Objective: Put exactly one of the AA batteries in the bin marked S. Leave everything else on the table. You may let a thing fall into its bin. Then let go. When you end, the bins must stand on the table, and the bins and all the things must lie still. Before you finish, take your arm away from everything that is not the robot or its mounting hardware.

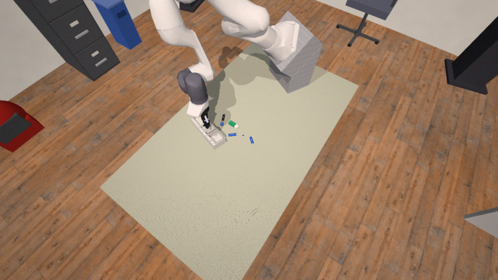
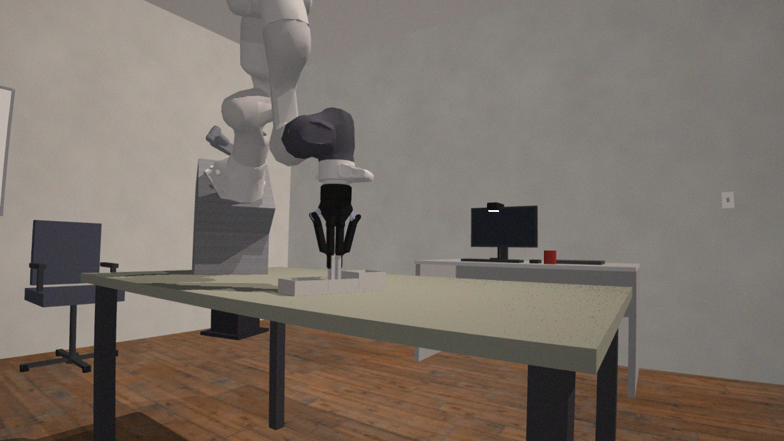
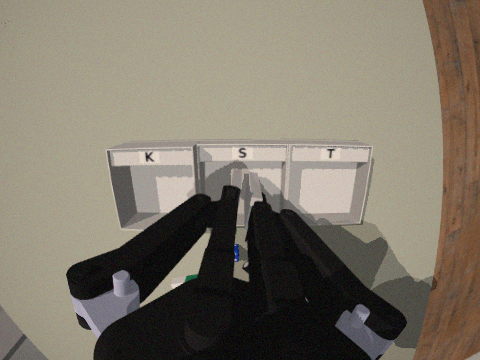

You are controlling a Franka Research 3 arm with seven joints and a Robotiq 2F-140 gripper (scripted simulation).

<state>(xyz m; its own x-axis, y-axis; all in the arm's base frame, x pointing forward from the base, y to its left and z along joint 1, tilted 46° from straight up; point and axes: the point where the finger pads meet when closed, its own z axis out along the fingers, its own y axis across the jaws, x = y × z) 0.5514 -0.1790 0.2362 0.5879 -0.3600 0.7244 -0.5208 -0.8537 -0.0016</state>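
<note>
Now: the bin tray 30 mm below my hand. Round my hand: black AA battery 120 mm behind, 50 mm to the left, 50 mm below; white ring 50 mm behind, 210 mm to the left, 50 mm below; blue die 70 mm behind, 60 mm to the left, 50 mm below.
</note>
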